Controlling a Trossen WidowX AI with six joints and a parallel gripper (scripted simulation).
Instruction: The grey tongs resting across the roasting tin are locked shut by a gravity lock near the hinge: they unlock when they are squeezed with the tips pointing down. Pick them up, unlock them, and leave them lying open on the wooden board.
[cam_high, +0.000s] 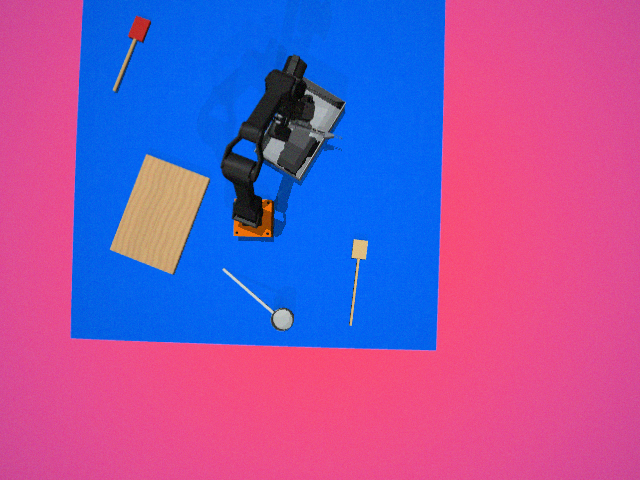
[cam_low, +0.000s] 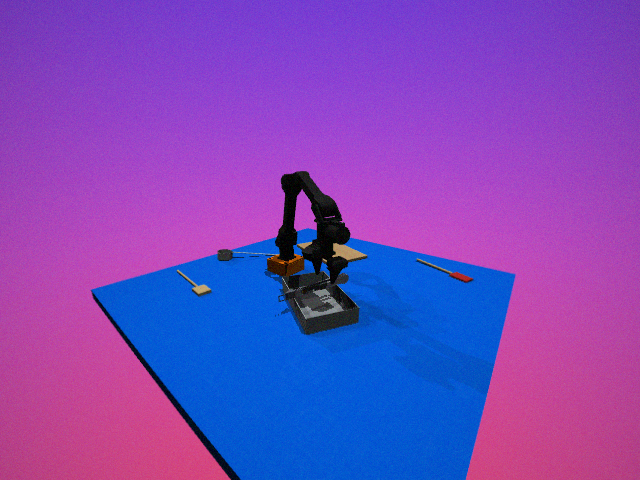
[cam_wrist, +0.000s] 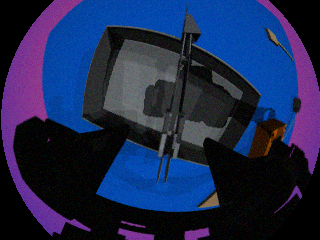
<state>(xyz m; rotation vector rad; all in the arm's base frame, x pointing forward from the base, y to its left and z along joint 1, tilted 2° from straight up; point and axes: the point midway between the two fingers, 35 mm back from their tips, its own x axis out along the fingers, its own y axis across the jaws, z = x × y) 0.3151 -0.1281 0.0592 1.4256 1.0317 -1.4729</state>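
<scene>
Now: gripper tip 70 mm above the roasting tin, 30 mm to the left of it and 10 mm past it. From my gripper tip the other things lie so: wooden board 460 mm to the left, 300 mm behind, 90 mm below.
</scene>
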